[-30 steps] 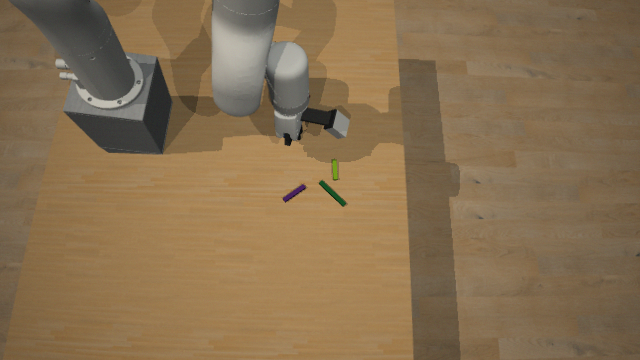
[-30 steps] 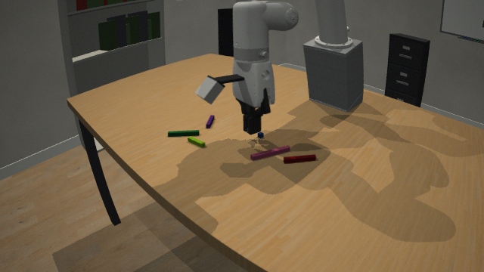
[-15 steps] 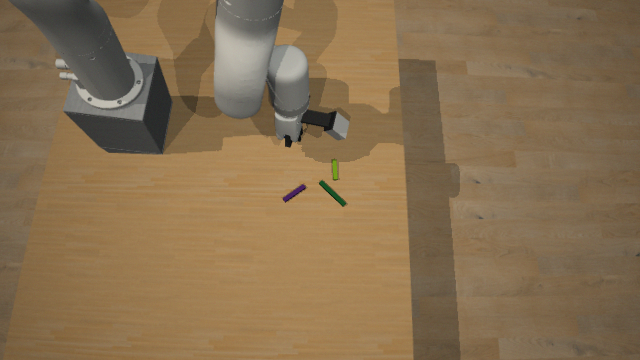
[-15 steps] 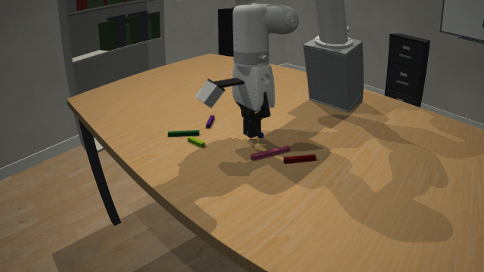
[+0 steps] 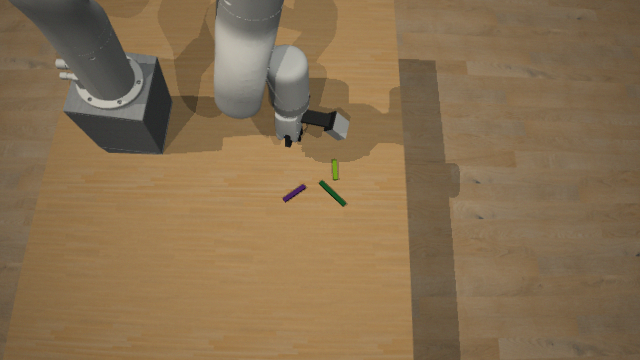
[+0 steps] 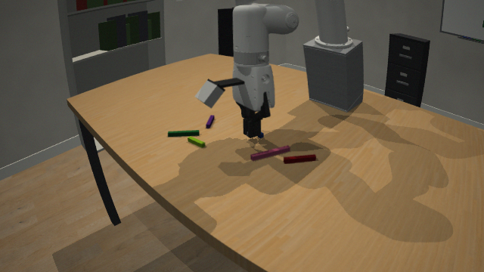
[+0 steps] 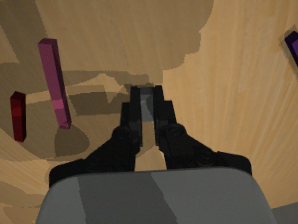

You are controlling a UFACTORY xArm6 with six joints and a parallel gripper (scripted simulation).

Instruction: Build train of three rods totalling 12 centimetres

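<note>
My gripper is now 20 mm above the grey rod. The rest, counted from my hand: pink rod (20 mm ahead, 70 mm to the left, 30 mm below); blue rod (20 mm behind, 30 mm below); lime rod (100 mm ahead, 80 mm to the right, 30 mm below).
</note>
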